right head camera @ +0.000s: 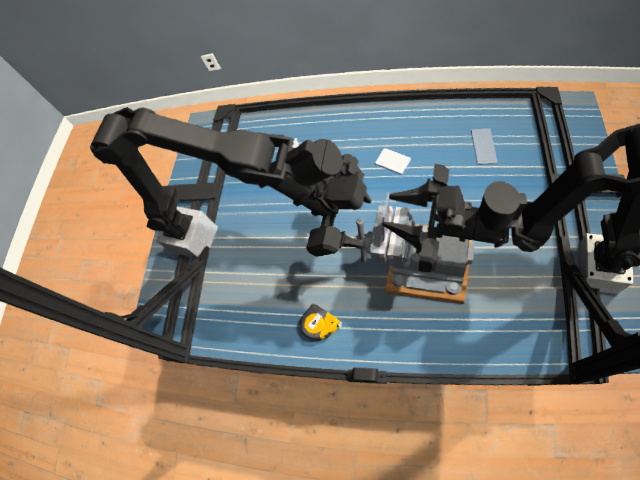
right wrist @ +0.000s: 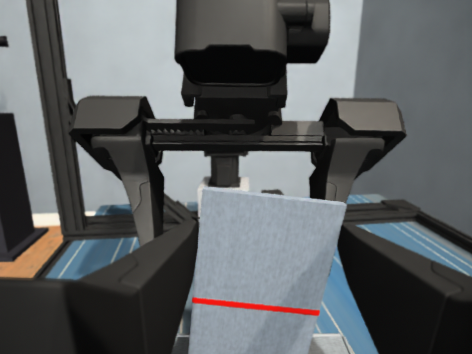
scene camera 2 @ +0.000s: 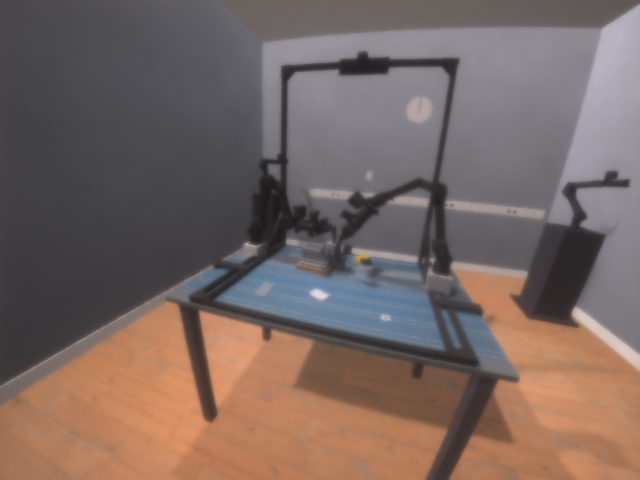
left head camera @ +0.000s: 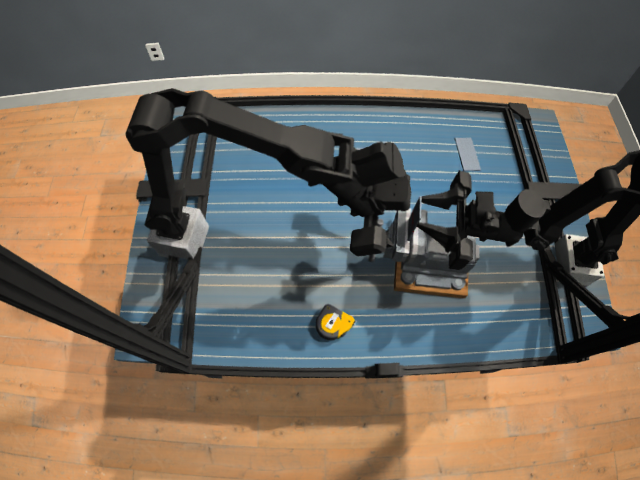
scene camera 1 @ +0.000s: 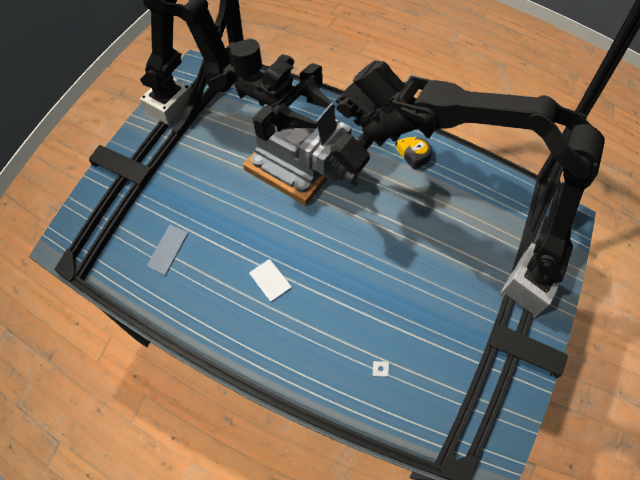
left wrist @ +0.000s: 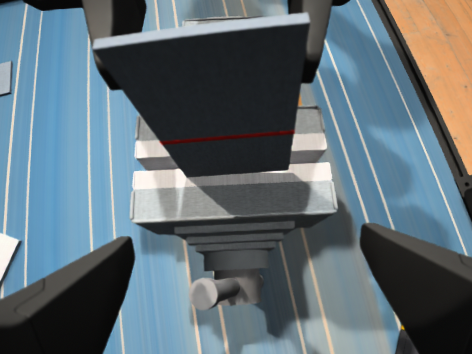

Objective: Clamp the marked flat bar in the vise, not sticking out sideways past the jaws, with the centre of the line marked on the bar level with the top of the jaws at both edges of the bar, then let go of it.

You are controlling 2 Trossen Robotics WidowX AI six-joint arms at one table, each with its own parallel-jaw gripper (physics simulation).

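Places are measured from the left arm's base along level axes (x ahead, y left, z up), in centimetres.
Pixels of known places: left gripper, between the fingertips: (right head camera: 365, 223) (right wrist: 238, 278) (scene camera 2: 341, 238) (left head camera: 392, 224) (scene camera 1: 346, 137) (left wrist: 248, 241); right gripper, between the fingertips: (right head camera: 385, 209) (right wrist: 268, 233) (scene camera 2: 334, 228) (left head camera: 417, 211) (scene camera 1: 325, 116) (left wrist: 209, 76); left arm's base, origin of its link: (right head camera: 178, 226) (right wrist: 224, 182) (scene camera 2: 440, 272) (left head camera: 173, 224) (scene camera 1: 541, 273); right arm's base, origin of its link: (right head camera: 609, 257) (scene camera 2: 255, 243) (left head camera: 585, 254) (scene camera 1: 164, 92).
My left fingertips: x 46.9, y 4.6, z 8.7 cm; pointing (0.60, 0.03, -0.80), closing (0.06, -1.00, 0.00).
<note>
Ahead of a thing's pixels: the offset from my left fingertips to its middle. "*": to the spot under its first point.
The marked flat bar {dx +3.9, dy +0.9, dz +2.0 cm} (left wrist: 215, 90) (right wrist: 265, 250) (scene camera 1: 326, 126) stands upright, leaning slightly, with its lower end at the gap between the jaws of the vise (left wrist: 233, 202) (scene camera 1: 279, 149). Its red line shows above the jaw tops in the left wrist view, and the bar lies within the jaws' width. A gap between the jaws shows beside the bar; whether they touch it is unclear. My right gripper (right wrist: 268, 233) (left head camera: 419, 211) is shut on the bar by its two side edges. My left gripper (left wrist: 248, 241) is open, its fingers apart on the side of the vise handle {* dx -2.1, dy +1.4, dz -3.5 cm} (left wrist: 215, 292) (right head camera: 360, 240).
The vise stands on a wooden board {dx +12.2, dy +1.1, dz -16.7 cm} (left head camera: 431, 292). A yellow tape measure {dx -7.9, dy -18.1, dz -15.5 cm} (left head camera: 330, 321) (scene camera 1: 417, 147) lies near the front edge. A grey plate {dx +20.6, dy +34.8, dz -17.7 cm} (left head camera: 467, 153) (scene camera 1: 168, 249), a white card {dx -1.5, dy +26.3, dz -17.6 cm} (right head camera: 392, 160) (scene camera 1: 270, 280) and a small holed white square {* dx -29.4, dy +29.4, dz -17.6 cm} (scene camera 1: 375, 373) lie toward the back.
</note>
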